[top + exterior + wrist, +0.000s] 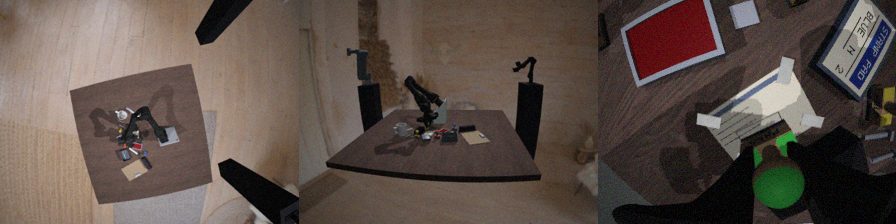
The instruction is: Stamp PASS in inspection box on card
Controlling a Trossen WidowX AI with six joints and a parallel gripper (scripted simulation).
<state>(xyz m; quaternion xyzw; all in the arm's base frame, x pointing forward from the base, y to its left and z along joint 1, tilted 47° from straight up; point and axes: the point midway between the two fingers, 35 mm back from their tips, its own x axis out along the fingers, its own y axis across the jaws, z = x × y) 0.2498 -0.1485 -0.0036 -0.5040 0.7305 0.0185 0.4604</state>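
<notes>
The white card lies 5 cm below my gripper tip and 1 cm to the left of it. Also, from my gripper tip: green-knobbed stamp (right at my gripper tip); blue-and-white box (12 cm ahead, 3 cm below, 1 cm to the right); red ink pad (12 cm to the left, 4 cm below).
</notes>
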